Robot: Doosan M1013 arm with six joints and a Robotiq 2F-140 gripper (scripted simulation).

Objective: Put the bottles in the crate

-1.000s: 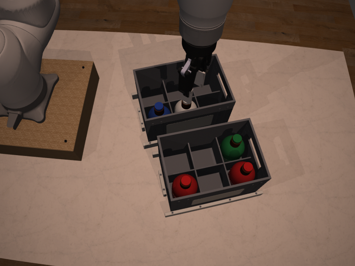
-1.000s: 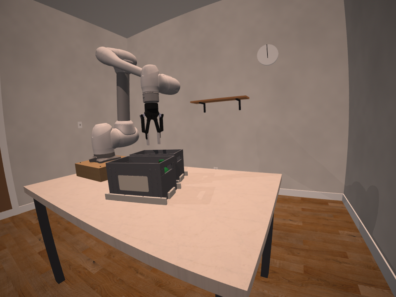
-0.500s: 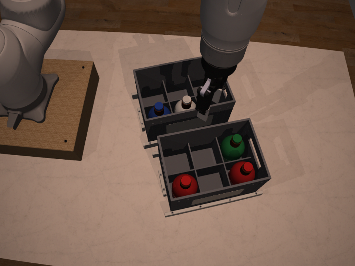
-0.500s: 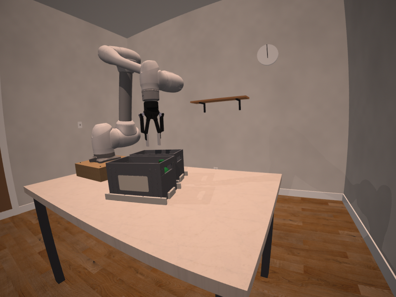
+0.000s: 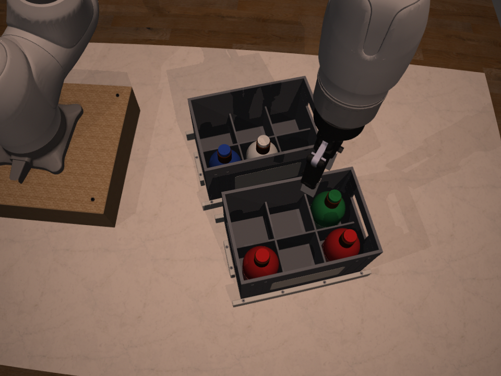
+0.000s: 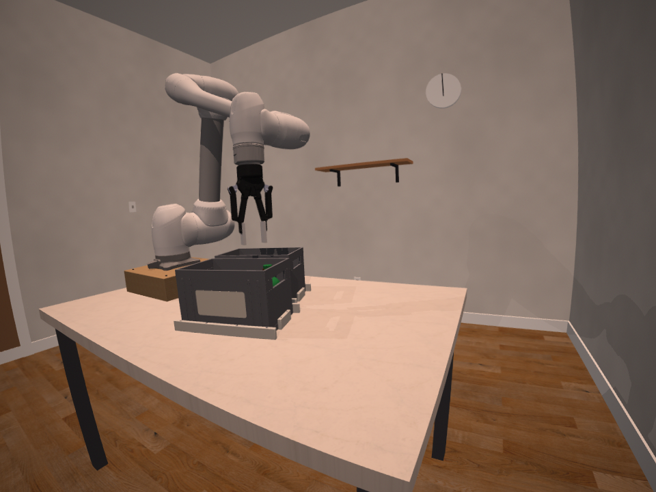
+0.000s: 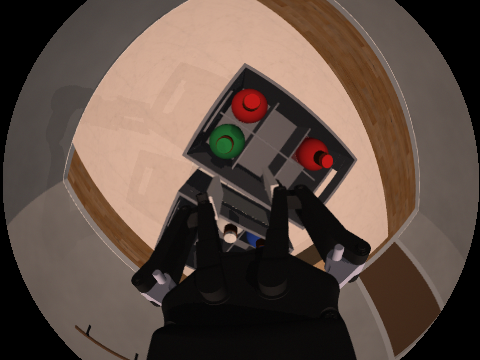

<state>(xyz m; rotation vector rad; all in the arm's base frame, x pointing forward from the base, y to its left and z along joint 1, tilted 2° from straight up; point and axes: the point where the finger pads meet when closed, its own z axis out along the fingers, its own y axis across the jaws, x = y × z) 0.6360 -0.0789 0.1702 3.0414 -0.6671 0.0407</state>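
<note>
Right now the green bottle is 5 cm ahead of my hand and 17 cm below it. Round my hand: blue bottle (19 cm behind, 7 cm to the left, 17 cm below); then pick list (19 cm behind, 28 cm to the left, 25 cm below); then white bottle (11 cm behind, 11 cm to the left, 17 cm below).
</note>
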